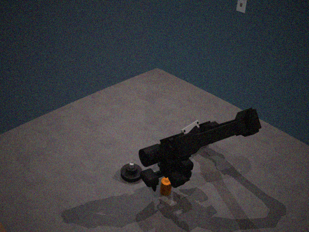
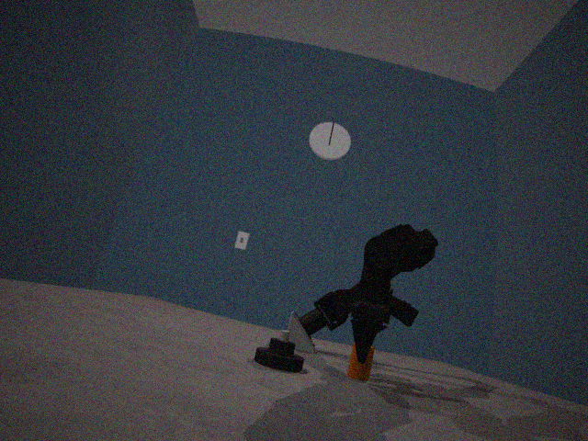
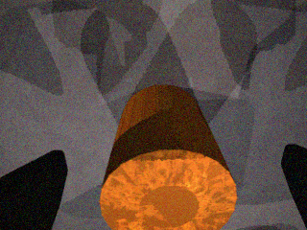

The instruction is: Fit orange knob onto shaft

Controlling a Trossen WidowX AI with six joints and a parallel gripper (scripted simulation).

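The orange knob is 1 cm above my gripper tip. Also, from my gripper tip: round pedestal 15 cm to the right, 1 cm ahead.
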